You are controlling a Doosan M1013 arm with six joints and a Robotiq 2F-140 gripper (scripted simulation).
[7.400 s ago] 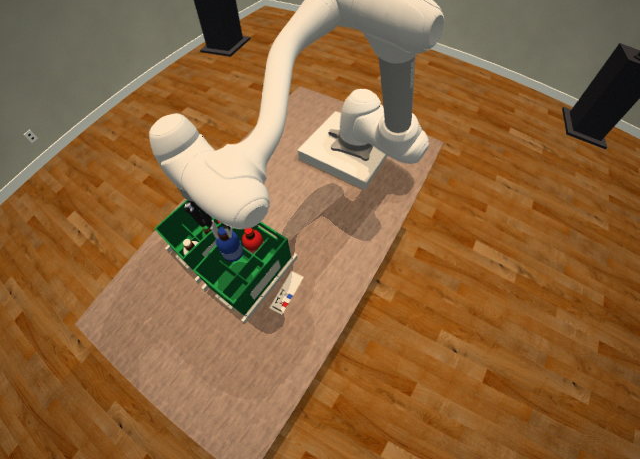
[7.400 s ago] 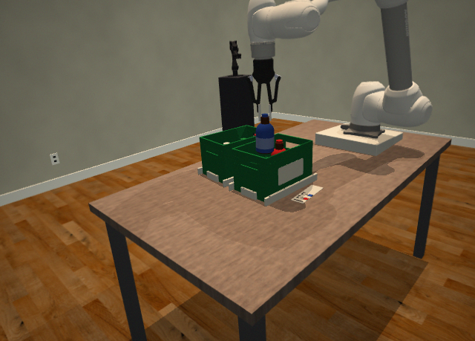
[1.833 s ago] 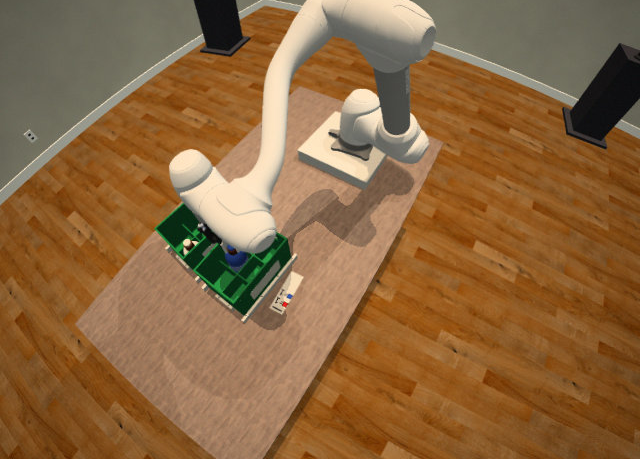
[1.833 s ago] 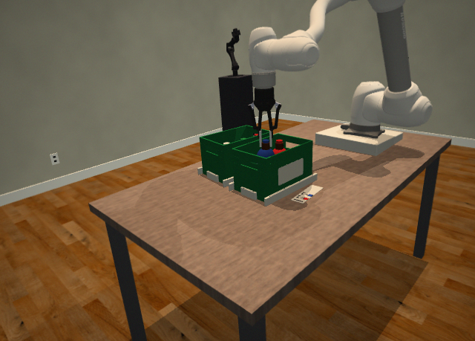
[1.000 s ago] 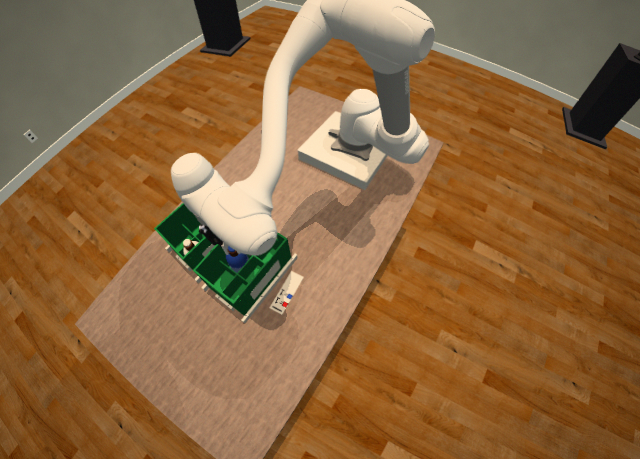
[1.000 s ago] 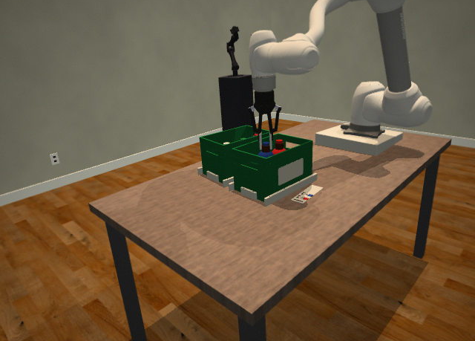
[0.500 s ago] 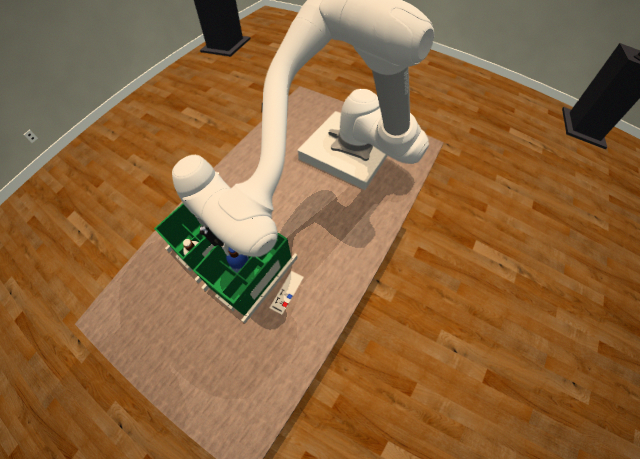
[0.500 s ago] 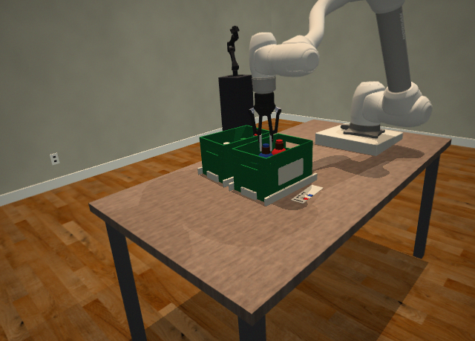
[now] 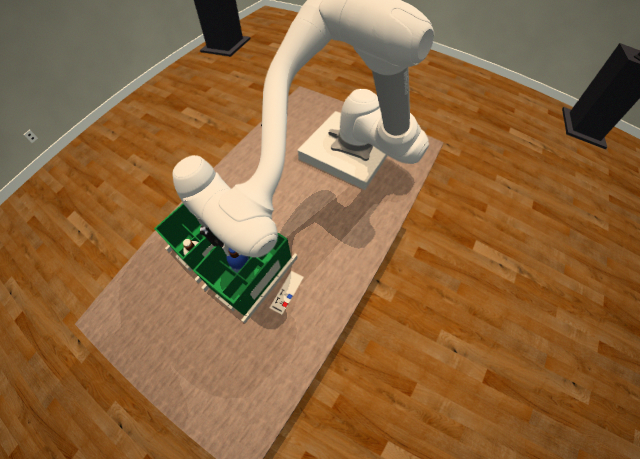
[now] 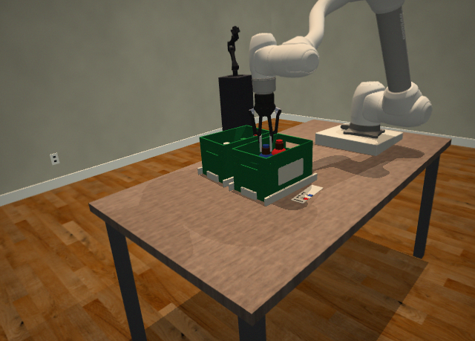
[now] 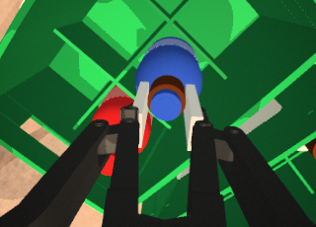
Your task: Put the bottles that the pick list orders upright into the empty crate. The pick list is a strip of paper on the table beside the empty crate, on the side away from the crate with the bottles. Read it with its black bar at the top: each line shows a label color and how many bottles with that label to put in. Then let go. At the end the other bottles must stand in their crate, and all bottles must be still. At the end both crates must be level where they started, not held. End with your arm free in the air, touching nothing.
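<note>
The blue-label bottle lies 8 cm below my hand. The rest, counted from my hand: white-label bottle 17 cm to the right, 9 cm below, 4 cm ahead; pick list 19 cm to the left, 17 cm below, 2 cm ahead; green-label bottle 14 cm to the right, 9 cm below, 4 cm behind.
</note>
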